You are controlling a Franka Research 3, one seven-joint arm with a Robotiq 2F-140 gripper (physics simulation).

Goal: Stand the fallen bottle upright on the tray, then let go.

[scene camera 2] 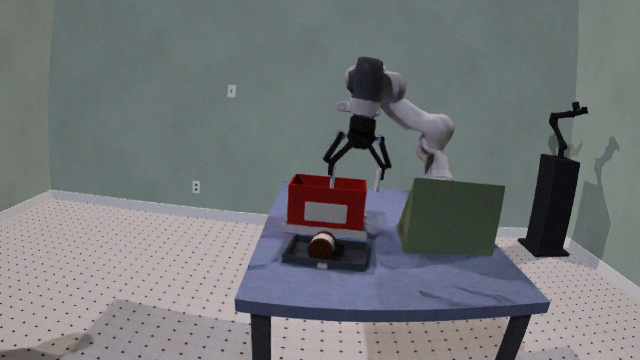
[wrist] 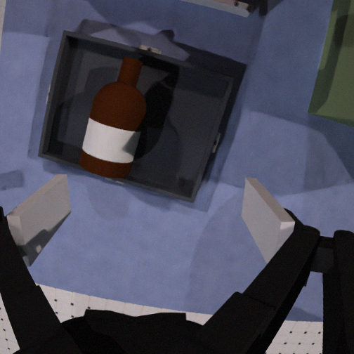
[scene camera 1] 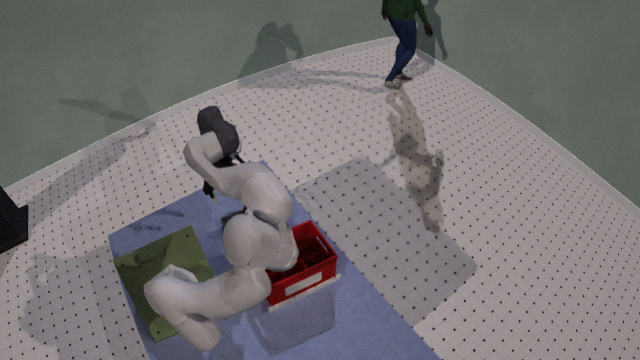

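My gripper [scene camera 2: 354,189] is there for me to see, and in the wrist view I see a brown bottle [wrist: 118,110] together with my gripper [wrist: 155,195] again.
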